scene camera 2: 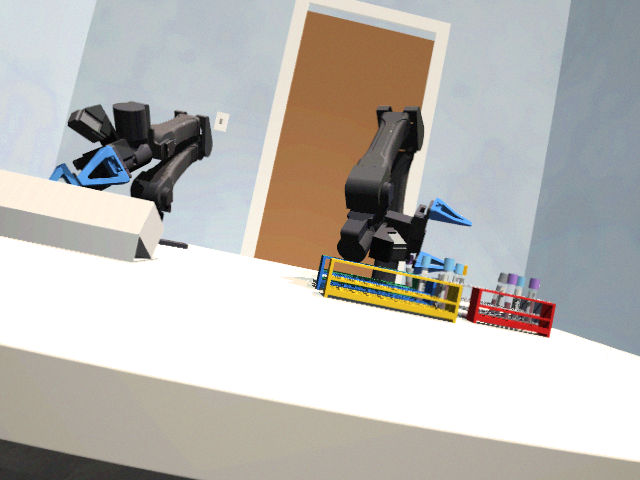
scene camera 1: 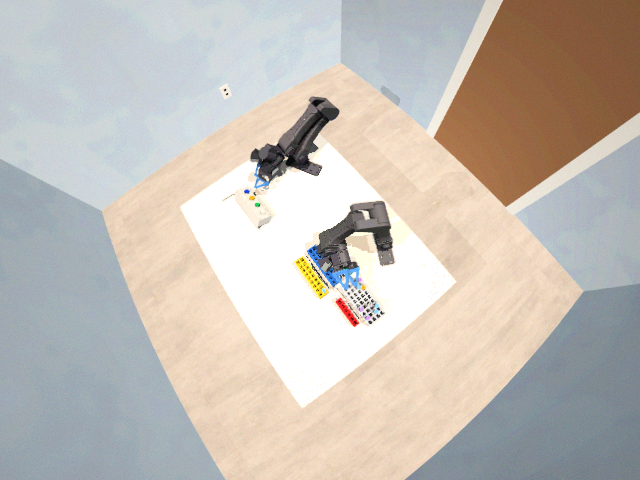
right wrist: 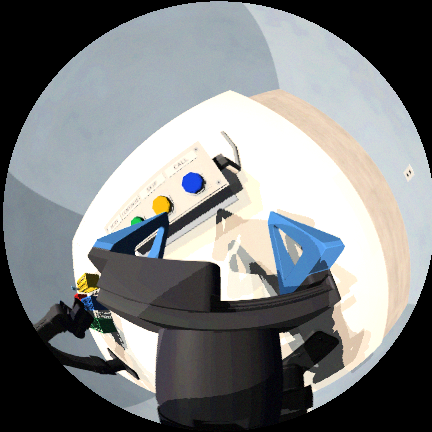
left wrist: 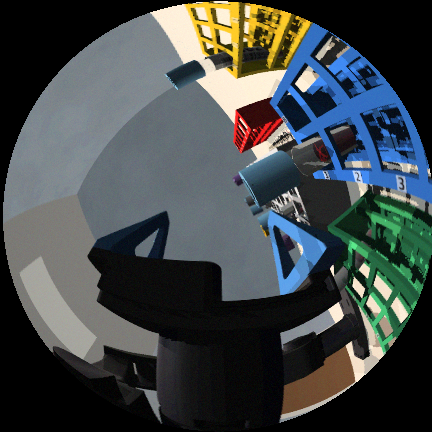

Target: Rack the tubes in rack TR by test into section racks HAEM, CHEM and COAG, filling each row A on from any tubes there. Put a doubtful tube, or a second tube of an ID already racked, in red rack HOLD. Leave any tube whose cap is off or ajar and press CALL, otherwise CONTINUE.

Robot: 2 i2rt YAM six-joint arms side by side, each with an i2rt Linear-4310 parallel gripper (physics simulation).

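Frame: origin at the left arm's base, x left, y back, z up, level; metres.
Where they show: left gripper, fingertip midpoint: point(scene camera 2: 463, 247) point(scene camera 1: 351, 287) point(left wrist: 218, 216); right gripper, fingertip midpoint: point(scene camera 1: 254, 182) point(right wrist: 217, 216); left arm's base at its link origin: point(scene camera 1: 383, 245) point(right wrist: 121, 363) point(left wrist: 356, 321); right arm's base at its link origin: point(scene camera 1: 303, 165) point(right wrist: 284, 370).
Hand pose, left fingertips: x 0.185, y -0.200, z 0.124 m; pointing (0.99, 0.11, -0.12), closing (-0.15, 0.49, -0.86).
Observation:
Things, the pixels of their top centre, and the offset from my left fingertips. "*": a spot on its surface instead.
- blue rack at its top centre: point(scene camera 2: 378, 266) point(right wrist: 85, 303) point(scene camera 1: 323, 264) dy -0.095, dx -0.127, dz -0.067 m
- yellow rack at its top centre: point(scene camera 2: 394, 271) point(right wrist: 80, 283) point(scene camera 1: 311, 276) dy -0.160, dx -0.084, dz -0.067 m
- green rack at a spot on its surface: point(left wrist: 350, 217) * dy +0.003, dx -0.068, dz -0.088 m
- White rack TR at a spot on its surface: point(scene camera 1: 370, 303) * dy +0.068, dx +0.075, dz -0.030 m
- blue CALL button at a spot on its surface: point(right wrist: 193, 183) * dy -0.417, dx -0.565, dz -0.056 m
- button box at its top centre: point(right wrist: 137, 198) point(scene camera 2: 81, 187) point(scene camera 1: 249, 202) dy -0.403, dx -0.485, dz -0.040 m
- yellow SKIP button at its top centre: point(right wrist: 156, 202) dy -0.397, dx -0.518, dz -0.049 m
- green button at its top centre: point(right wrist: 133, 222) point(scene camera 1: 256, 204) dy -0.372, dx -0.474, dz -0.049 m
My left gripper point(scene camera 1: 351, 285) point(scene camera 2: 457, 246) point(left wrist: 218, 216) is open and empty, beside the blue rack point(scene camera 1: 313, 253) point(left wrist: 345, 90) and rack TR. A light-blue-capped tube point(left wrist: 272, 177) stands in the blue rack by number 1; another light-blue-capped tube point(left wrist: 185, 75) stands in the yellow rack point(scene camera 2: 392, 308) point(left wrist: 239, 40). The green rack point(left wrist: 350, 217) is partly hidden. White rack TR point(scene camera 1: 370, 301) holds purple, light-blue, grey and orange caps; labels are unreadable. Red rack HOLD point(scene camera 1: 346, 312) point(scene camera 2: 552, 320) shows no tube in it. My right gripper point(scene camera 1: 262, 186) point(right wrist: 217, 216) is open and empty, near the blue CALL button point(right wrist: 193, 183).
The button box point(scene camera 1: 250, 209) point(scene camera 2: 77, 206) point(right wrist: 212, 175) also carries a yellow SKIP button point(right wrist: 161, 205) and a green button point(scene camera 1: 257, 205) point(right wrist: 137, 220), partly behind a right finger in the right wrist view. A cable leaves the box's end. The left arm's links hang over the blue rack.

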